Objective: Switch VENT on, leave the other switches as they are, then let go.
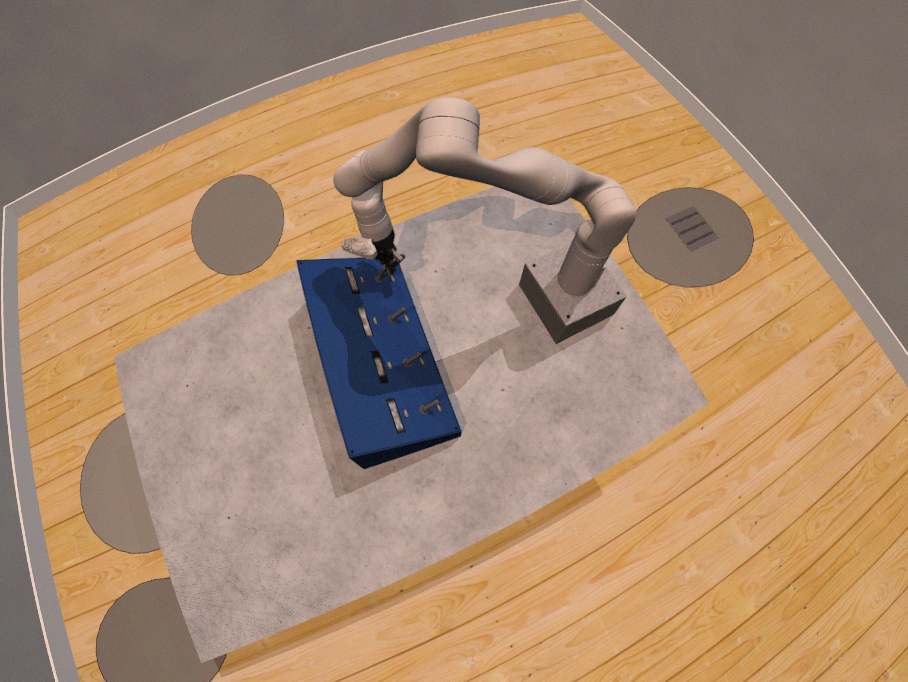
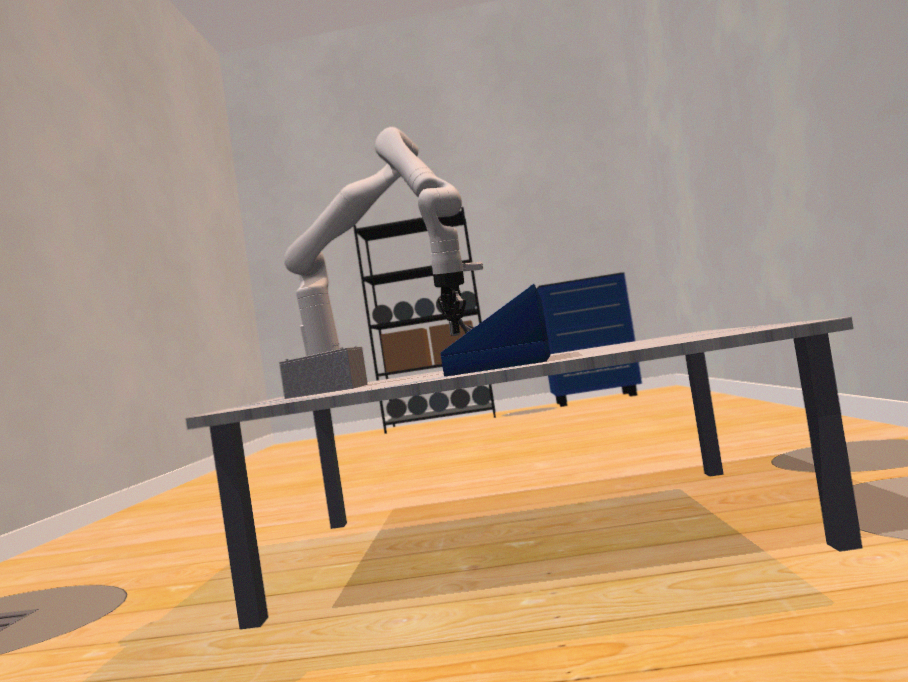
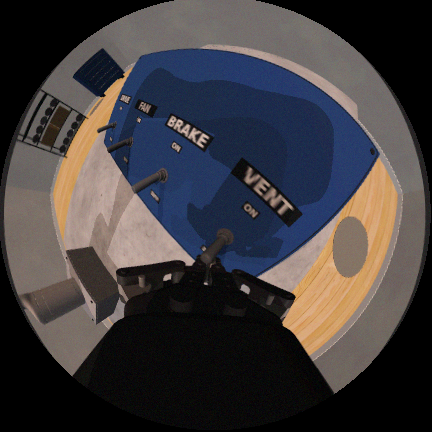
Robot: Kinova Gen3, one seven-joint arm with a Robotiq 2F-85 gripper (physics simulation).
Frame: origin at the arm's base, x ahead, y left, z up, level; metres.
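Where they show: gripper, between the fingertips: (image 1: 390,272) (image 2: 455,335) (image 3: 207,258); arm's base, origin of its link: (image 1: 574,280) (image 2: 324,353) (image 3: 77,290).
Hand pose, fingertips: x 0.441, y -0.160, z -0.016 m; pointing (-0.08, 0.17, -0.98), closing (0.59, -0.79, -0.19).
Note:
Things, the pixels of their top centre, and the offset from my fingertips. "spot": a spot on its surface instead. Level surfaces: height alone.
- VENT lever, centre of its top: (image 3: 211,252) (image 1: 380,268) dx +0.023, dy +0.006, dz +0.043 m
- mark, a spot on its surface: (image 3: 250,210) spot: dx +0.075, dy +0.008, dz +0.018 m
- VENT label, centre of its top: (image 3: 268,190) (image 1: 352,279) dx +0.098, dy +0.010, dz +0.034 m
- BRAKE lever, centre of its top: (image 3: 138,178) (image 1: 397,310) dx +0.010, dy +0.125, dz +0.034 m
- FAN lever, centre of its top: (image 3: 111,141) (image 1: 413,354) dx +0.003, dy +0.245, dz +0.034 m
- DRIVE lever, centre of its top: (image 1: 430,403) (image 3: 100,124) dx -0.004, dy +0.365, dz +0.034 m
- grey table, height of its surface: dz -0.099 m
The blue switch panel (image 1: 367,438) (image 2: 506,337) (image 3: 200,65) slopes up from its low edge. The VENT lever (image 1: 381,276) (image 3: 218,245) tilts down, away from its ON mark (image 3: 250,210), which lies below the VENT label (image 3: 267,192). My gripper (image 1: 390,273) (image 2: 455,331) (image 3: 207,258) is shut with nothing between its fingers. Its tips are at the free end of the VENT lever, on the low-edge side; whether they touch cannot be told. The BRAKE lever (image 1: 398,314) (image 3: 150,181), FAN lever (image 1: 413,358) (image 3: 120,145) and DRIVE lever (image 1: 430,405) (image 3: 106,127) also tilt down.
The panel stands on a grey table (image 1: 249,513) (image 2: 734,335). The arm's base block (image 1: 594,312) (image 2: 322,372) (image 3: 92,280) stands on the low-edge side of the panel. A shelf rack (image 2: 359,256) and a blue cabinet (image 2: 587,315) (image 3: 98,72) stand beyond the table.

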